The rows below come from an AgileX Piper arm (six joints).
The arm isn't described. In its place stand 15 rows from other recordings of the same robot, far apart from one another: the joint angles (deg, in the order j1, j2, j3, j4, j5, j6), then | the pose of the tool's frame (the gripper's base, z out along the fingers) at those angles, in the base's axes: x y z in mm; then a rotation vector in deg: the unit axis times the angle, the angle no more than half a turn.
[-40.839, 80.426, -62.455, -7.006, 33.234, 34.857] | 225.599 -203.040 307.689 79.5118 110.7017 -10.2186
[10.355, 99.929, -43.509, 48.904, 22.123, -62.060] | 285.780 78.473 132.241 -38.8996 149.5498 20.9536
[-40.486, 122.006, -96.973, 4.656, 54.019, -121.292] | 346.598 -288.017 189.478 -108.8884 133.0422 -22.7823
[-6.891, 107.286, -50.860, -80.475, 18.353, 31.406] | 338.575 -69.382 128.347 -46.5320 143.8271 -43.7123
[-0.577, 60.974, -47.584, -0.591, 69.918, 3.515] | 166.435 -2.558 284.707 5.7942 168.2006 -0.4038
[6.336, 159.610, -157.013, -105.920, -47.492, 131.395] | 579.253 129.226 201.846 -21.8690 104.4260 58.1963
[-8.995, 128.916, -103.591, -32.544, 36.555, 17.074] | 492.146 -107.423 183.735 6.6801 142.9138 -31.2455
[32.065, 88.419, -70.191, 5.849, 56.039, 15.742] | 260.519 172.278 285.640 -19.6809 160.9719 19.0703
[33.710, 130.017, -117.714, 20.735, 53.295, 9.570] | 408.201 303.391 229.769 -21.6491 153.7257 40.2218
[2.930, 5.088, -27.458, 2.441, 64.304, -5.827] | 7.230 3.867 266.678 -9.7315 126.5183 1.4189
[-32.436, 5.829, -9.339, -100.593, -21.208, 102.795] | 61.681 -0.858 255.495 8.5587 85.5611 -9.4005
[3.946, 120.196, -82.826, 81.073, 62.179, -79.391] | 421.658 108.781 198.678 -39.3609 118.0474 69.7554
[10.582, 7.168, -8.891, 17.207, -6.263, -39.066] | 59.327 8.096 267.727 -20.1908 74.7654 -10.8382
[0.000, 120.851, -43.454, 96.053, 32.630, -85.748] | 302.846 48.795 41.788 6.9452 155.3272 47.8462
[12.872, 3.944, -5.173, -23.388, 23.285, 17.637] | 56.298 -1.783 206.237 -9.1718 104.7421 -2.0895
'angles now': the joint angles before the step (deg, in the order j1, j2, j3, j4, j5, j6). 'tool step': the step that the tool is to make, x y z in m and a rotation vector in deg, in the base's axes. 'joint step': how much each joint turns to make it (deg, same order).
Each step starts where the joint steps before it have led.
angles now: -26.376 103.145 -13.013 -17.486 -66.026 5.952
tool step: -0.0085 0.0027 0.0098 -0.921 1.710 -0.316
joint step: -0.017 -5.427 1.402 0.104 5.393 0.007
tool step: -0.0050 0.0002 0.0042 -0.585 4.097 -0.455
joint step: 0.018 -4.210 0.013 0.026 7.974 -0.016
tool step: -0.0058 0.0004 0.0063 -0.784 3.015 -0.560
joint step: -0.007 -4.513 0.085 -0.008 7.103 0.004
